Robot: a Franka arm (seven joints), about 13 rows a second.
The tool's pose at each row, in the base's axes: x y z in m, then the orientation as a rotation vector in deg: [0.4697 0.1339 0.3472 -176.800 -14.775 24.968]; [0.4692 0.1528 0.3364 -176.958 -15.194 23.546]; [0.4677 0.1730 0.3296 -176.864 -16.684 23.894]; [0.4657 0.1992 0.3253 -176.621 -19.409 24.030]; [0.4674 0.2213 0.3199 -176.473 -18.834 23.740]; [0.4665 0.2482 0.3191 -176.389 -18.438 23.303]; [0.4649 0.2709 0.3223 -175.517 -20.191 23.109]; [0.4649 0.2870 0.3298 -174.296 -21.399 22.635]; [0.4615 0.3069 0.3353 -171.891 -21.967 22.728]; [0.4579 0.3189 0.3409 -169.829 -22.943 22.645]
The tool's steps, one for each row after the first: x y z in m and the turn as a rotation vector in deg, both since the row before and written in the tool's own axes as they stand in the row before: [0.0056 -0.0183 0.0104 -0.112 0.910 -0.263]; [0.0038 -0.0199 0.0068 -0.190 -0.242 -0.933]; [0.0041 -0.0259 0.0044 -0.275 -0.123 -1.725]; [0.0078 -0.0210 0.0044 0.271 0.199 0.318]; [0.0050 -0.0265 0.0007 0.183 0.290 0.218]; [0.0023 -0.0227 -0.0028 0.527 0.110 -1.261]; [0.0018 -0.0161 -0.0072 0.970 0.313 -1.008]; [0.0003 -0.0205 -0.0040 2.211 0.001 -0.842]; [-0.0016 -0.0131 -0.0037 1.795 0.080 -1.049]
